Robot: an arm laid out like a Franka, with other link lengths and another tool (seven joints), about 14 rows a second.
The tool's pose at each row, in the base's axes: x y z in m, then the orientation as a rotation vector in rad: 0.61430 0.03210 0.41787 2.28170 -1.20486 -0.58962; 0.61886 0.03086 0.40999 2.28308 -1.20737 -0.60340; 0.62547 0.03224 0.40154 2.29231 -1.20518 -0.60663; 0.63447 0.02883 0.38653 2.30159 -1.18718 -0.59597; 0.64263 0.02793 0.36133 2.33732 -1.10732 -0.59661; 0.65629 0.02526 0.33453 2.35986 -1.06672 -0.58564; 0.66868 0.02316 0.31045 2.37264 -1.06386 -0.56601; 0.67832 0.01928 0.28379 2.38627 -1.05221 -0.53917; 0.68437 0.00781 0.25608 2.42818 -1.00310 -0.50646
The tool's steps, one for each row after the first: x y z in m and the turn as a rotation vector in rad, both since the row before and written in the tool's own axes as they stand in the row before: 0.00455 -0.00700 0.00384 0.00004 -0.01069 -0.00237; 0.00353 -0.00992 0.00249 0.00569 -0.00298 -0.00632; 0.00992 -0.01289 0.00730 0.00036 0.01209 -0.01166; 0.00905 -0.01956 0.01542 -0.00891 0.02046 -0.05997; 0.01477 -0.02232 0.01400 0.00138 0.01731 -0.03027; 0.01349 -0.01987 0.01270 0.01177 0.01288 -0.00307; 0.01351 -0.01853 0.01711 0.00967 0.02038 -0.00691; 0.01698 -0.01229 0.02228 0.01859 0.03109 -0.03925
